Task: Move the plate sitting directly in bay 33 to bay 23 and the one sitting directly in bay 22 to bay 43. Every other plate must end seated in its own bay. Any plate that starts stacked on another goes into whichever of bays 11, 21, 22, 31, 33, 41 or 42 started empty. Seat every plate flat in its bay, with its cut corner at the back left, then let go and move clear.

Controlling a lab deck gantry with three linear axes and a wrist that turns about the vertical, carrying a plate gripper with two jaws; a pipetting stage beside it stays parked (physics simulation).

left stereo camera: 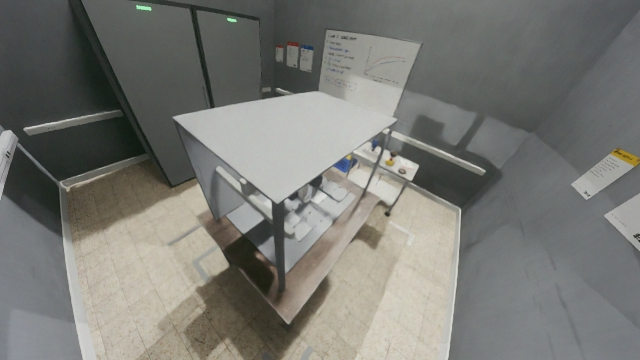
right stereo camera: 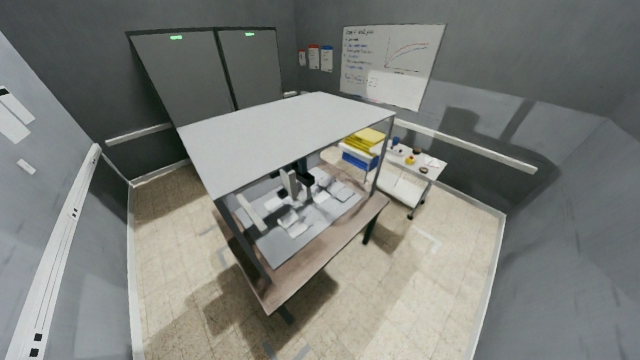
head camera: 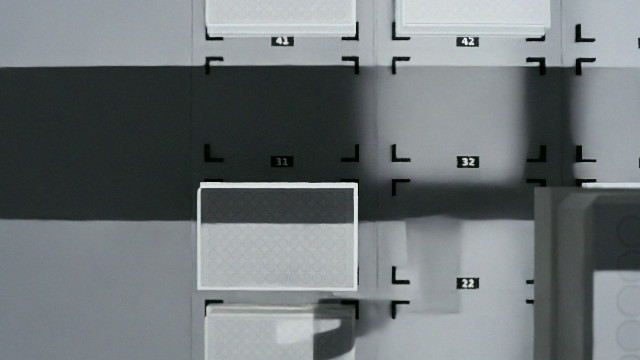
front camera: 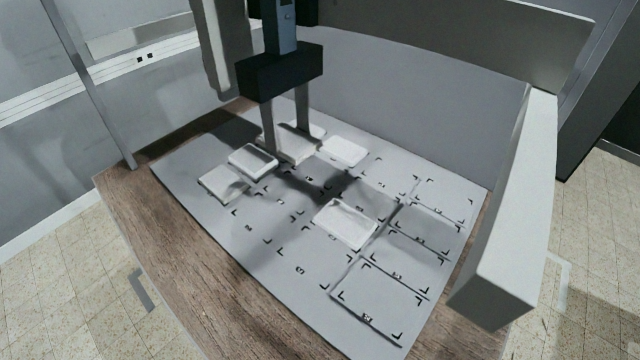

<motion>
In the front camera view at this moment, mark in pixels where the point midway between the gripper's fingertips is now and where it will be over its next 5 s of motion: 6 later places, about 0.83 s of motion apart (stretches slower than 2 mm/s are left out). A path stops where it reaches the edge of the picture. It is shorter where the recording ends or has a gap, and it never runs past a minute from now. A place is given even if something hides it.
My gripper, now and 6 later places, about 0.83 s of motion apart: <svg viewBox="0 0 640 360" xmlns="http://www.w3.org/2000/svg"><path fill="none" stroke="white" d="M288 141L388 134L399 132L396 146L394 158L391 169L390 173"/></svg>
</motion>
